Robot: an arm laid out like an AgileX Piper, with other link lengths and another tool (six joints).
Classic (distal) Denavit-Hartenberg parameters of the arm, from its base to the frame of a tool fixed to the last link. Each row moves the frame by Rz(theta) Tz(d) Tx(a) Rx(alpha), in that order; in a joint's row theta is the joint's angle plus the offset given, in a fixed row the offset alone. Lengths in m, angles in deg.
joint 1: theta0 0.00  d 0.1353  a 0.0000  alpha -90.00
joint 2: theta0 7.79  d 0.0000  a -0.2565  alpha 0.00
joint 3: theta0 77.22  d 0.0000  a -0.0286  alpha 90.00
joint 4: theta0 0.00  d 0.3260  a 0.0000  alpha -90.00
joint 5: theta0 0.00  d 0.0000  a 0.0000  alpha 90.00
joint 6: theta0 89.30  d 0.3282  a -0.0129  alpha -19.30
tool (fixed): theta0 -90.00  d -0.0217  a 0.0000  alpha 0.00
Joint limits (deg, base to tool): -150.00..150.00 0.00..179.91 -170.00..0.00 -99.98..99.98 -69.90..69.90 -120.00..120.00
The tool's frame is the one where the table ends.
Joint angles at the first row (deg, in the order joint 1, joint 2, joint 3, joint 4, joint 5, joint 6):
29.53 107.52 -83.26 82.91 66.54 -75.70
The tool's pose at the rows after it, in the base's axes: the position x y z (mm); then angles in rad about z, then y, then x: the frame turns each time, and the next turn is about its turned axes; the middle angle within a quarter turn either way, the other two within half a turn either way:
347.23, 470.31, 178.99, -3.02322, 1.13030, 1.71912
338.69, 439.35, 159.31, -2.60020, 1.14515, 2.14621
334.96, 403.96, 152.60, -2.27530, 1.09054, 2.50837
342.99, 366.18, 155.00, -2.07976, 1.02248, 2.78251
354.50, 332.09, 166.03, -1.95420, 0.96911, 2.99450
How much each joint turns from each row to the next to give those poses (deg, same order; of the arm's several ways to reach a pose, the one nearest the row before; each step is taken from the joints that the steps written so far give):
-2.91 -1.91 0.00 -8.82 0.13 2.73
-0.17 -3.66 0.00 -12.17 0.93 4.49
0.19 -4.61 0.00 -11.57 1.23 6.15
0.00 -4.61 0.00 -10.38 0.56 5.90
0.01 -4.29 0.00 -8.53 0.23 4.51

